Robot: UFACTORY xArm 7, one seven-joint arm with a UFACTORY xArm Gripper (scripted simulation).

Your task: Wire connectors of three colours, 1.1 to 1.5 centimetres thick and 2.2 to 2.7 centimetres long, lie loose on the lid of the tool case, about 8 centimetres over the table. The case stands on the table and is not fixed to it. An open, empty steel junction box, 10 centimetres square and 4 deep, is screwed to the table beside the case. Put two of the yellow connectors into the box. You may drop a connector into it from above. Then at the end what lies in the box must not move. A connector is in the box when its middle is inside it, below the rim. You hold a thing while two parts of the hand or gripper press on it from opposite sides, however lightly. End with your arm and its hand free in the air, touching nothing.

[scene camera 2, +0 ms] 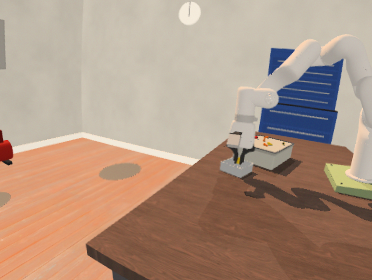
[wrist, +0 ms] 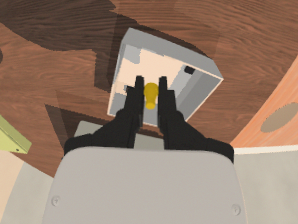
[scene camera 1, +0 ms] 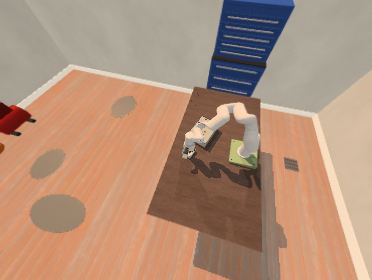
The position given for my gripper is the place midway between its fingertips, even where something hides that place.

Observation:
I see my gripper (wrist: pixel 151 87), a tool case (scene camera 2: pixel 269 160) and a junction box (wrist: pixel 136 61).

